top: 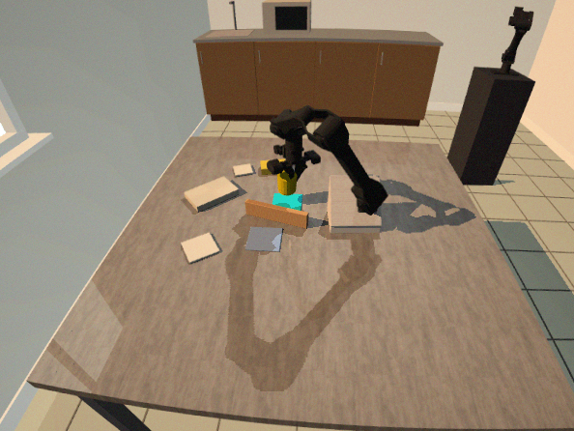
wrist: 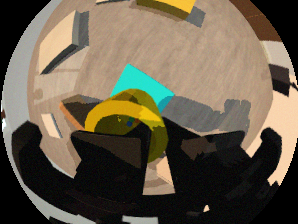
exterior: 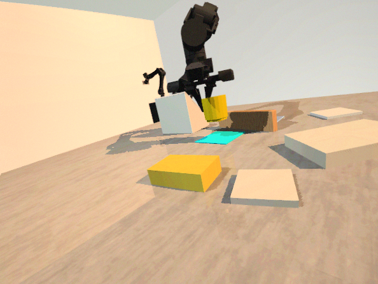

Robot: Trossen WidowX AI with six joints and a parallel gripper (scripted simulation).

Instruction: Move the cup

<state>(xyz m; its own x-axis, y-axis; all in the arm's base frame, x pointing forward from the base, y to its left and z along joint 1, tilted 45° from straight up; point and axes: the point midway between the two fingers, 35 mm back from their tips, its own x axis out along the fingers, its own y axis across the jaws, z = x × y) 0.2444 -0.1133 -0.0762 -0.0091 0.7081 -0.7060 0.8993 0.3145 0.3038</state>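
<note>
The wooden block lies 110 mm to the left of my gripper tip, 70 mm below it and 60 mm ahead of it. The rest, counted from my gripper tip: thin tan tile 220 mm ahead, 210 mm to the right, 80 mm below; then yellow cup 20 mm ahead, 10 mm to the left; then yellow block 220 mm to the right, 90 mm ahead, 70 mm below.
</note>
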